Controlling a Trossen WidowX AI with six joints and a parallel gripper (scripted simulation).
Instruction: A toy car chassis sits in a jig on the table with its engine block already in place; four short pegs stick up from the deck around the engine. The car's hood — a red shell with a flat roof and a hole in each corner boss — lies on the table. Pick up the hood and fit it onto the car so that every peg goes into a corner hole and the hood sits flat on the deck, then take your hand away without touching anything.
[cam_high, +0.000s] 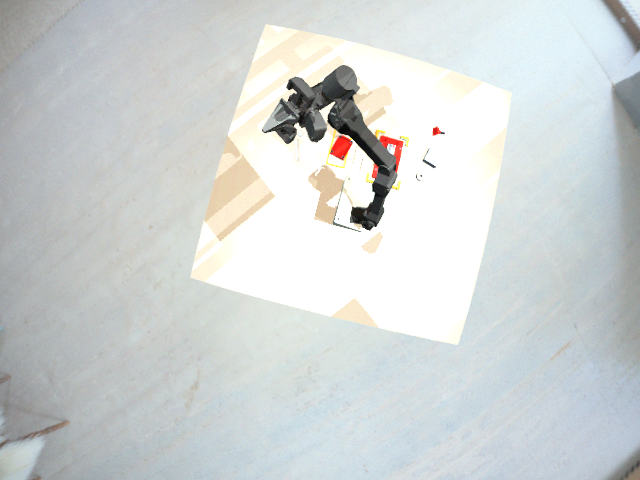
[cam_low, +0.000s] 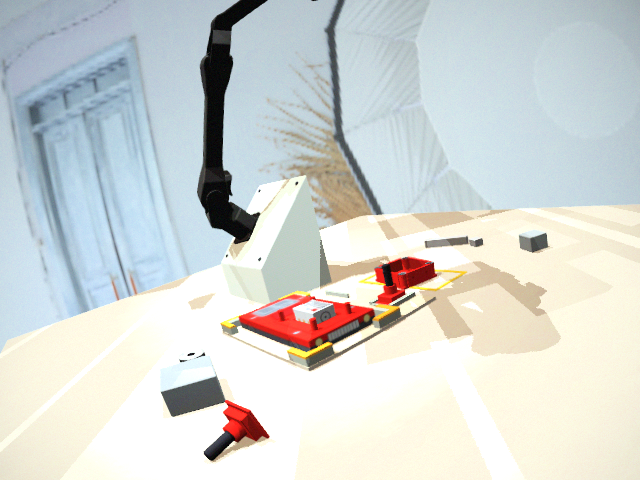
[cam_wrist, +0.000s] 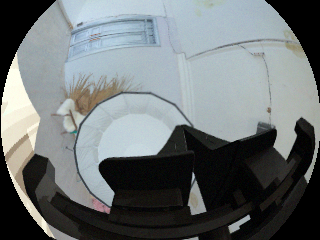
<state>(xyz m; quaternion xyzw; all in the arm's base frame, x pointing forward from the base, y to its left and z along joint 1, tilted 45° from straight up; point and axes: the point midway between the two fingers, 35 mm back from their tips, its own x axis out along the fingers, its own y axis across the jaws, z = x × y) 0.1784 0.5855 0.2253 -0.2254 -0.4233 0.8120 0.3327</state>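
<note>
Now: gripper tip 720 mm above the red hood, 220 mm short of it and 190 mm to the left of it. The rest, counted from my gripper tip: grey engine block 710 mm below, 400 mm to the right, 240 mm ahead.
</note>
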